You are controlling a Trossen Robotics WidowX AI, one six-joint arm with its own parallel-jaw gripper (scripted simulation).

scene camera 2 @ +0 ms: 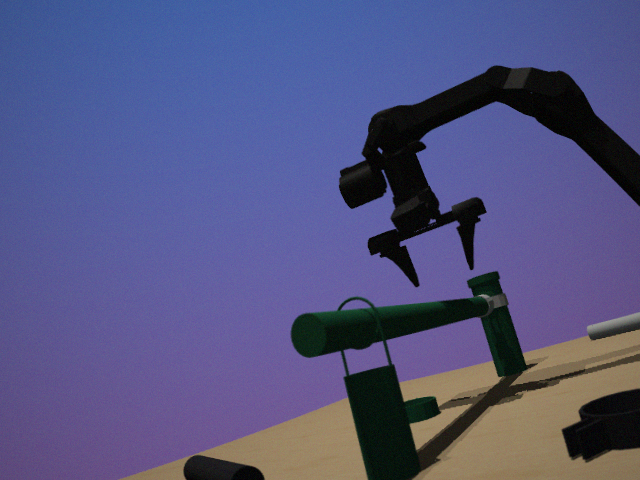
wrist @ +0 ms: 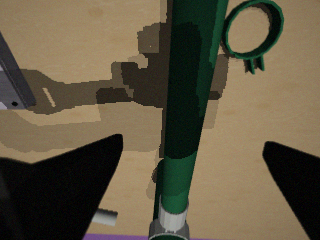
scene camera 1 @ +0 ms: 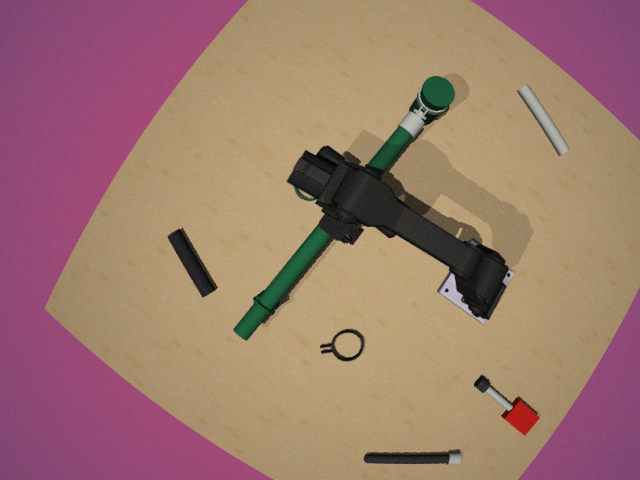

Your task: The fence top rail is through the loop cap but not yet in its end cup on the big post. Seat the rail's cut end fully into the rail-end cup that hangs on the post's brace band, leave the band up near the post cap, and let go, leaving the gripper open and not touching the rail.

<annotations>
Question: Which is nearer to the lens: the green top rail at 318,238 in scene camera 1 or the white tube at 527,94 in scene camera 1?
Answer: The green top rail.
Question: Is my gripper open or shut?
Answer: Open.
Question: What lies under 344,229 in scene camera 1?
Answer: My gripper.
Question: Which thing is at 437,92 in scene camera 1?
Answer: A big post.
</annotations>
